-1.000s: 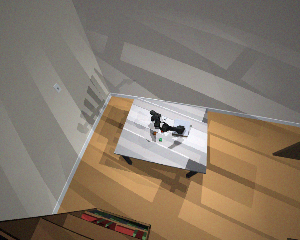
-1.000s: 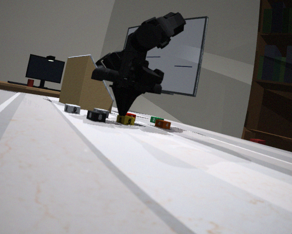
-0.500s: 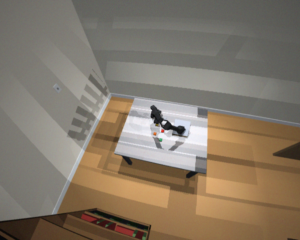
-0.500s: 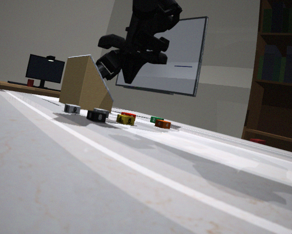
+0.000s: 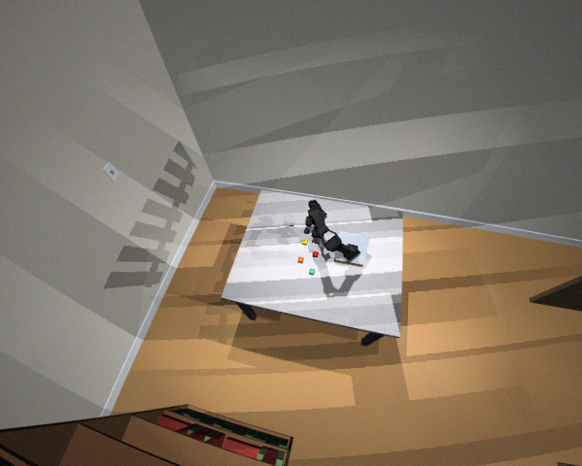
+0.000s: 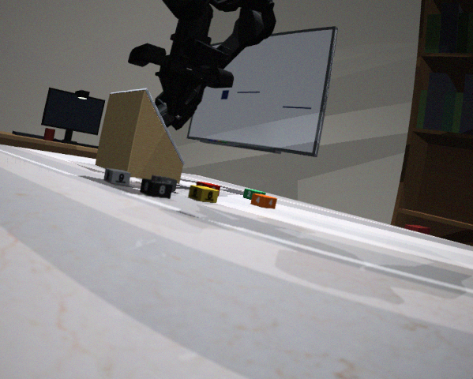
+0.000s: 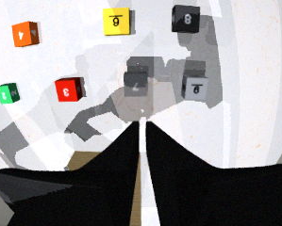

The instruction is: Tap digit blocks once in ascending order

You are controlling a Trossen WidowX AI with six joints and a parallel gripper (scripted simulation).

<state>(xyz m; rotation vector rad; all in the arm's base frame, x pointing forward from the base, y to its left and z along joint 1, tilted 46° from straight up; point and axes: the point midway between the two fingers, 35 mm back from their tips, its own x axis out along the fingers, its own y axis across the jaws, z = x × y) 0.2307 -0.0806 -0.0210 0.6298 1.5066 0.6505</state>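
Now: gripper tip 90 mm short of the black block, 60 mm to the left of it and 110 mm above it. From my gripper tip the other things lie so: yellow block (80 mm ahead, 30 mm to the left, 110 mm below); red block (10 mm behind, 110 mm to the left, 110 mm below); pale grey block (80 mm to the right, 110 mm below).
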